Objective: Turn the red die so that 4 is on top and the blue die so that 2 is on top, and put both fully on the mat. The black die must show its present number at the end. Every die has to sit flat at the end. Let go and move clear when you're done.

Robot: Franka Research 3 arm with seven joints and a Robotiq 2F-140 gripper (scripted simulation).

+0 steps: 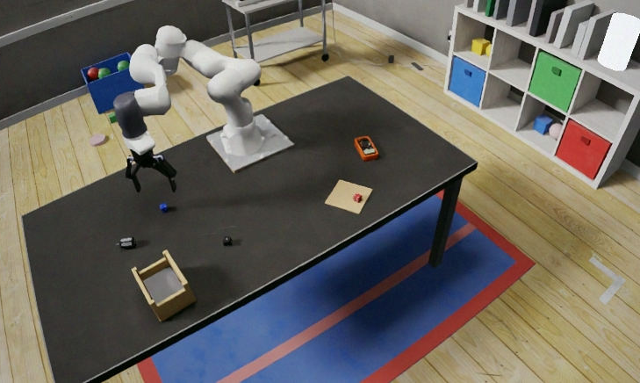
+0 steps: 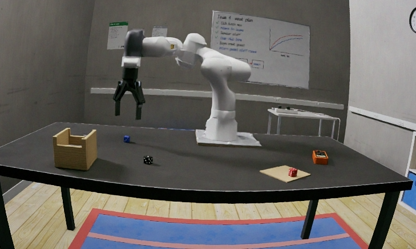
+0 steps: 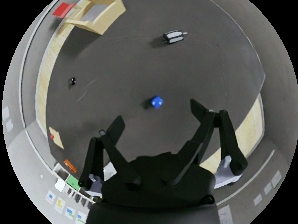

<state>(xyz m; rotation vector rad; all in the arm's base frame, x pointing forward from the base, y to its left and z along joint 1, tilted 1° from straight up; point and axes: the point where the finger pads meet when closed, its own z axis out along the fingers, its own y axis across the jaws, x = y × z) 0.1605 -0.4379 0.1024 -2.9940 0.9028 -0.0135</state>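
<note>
The blue die lies 110 mm below my hand. Also, from my hand: dark object (190 mm to the right, 100 mm below, 90 mm ahead); then black die (300 mm ahead, 150 mm to the left, 110 mm below); then wooden box (390 mm ahead, 120 mm to the right, 70 mm below).
</note>
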